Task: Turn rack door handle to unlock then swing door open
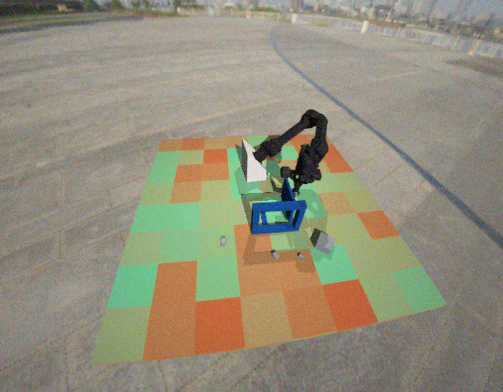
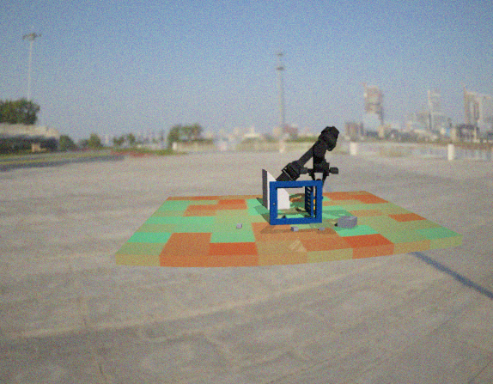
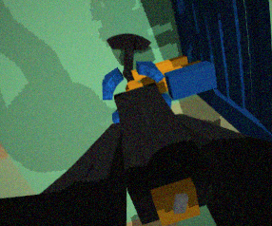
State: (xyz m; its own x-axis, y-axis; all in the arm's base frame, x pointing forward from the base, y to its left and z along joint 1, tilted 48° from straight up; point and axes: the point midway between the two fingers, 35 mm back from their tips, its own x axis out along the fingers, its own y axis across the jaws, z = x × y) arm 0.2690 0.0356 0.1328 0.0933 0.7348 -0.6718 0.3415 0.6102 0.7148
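Right now the door handle is 2 cm below my gripper tip and 1 cm ahead of it. Round my gripper tip: grey block: 27 cm ahead, 10 cm below, 3 cm to the left.
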